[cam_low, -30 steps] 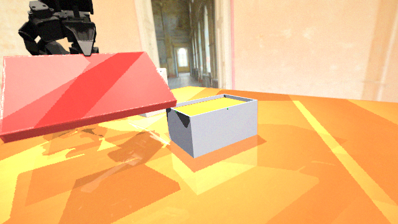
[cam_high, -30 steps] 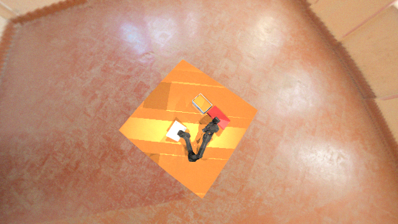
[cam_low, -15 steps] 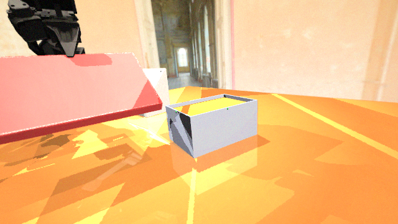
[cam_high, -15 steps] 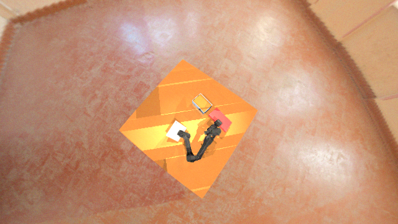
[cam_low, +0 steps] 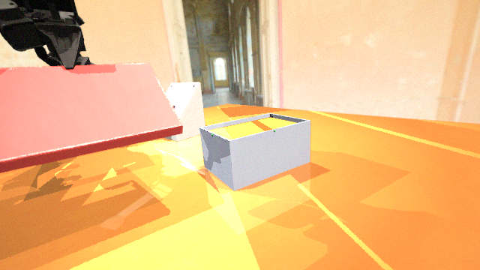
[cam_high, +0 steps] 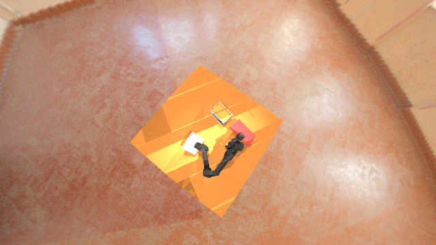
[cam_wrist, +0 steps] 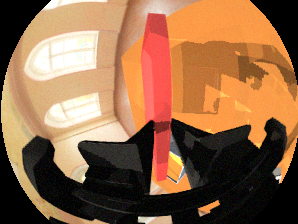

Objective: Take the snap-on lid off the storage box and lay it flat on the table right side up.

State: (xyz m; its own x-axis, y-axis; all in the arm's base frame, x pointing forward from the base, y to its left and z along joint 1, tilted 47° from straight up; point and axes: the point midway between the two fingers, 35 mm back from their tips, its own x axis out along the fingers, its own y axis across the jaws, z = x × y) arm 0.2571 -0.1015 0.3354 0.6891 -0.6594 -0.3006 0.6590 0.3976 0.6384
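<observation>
Now: the red lid 70 mm ahead of my gripper tip, 20 mm to the right of it and 40 mm below it. From my gripper tip the other things lie so: grey storage box (160 mm ahead, 270 mm to the left, 180 mm below).
</observation>
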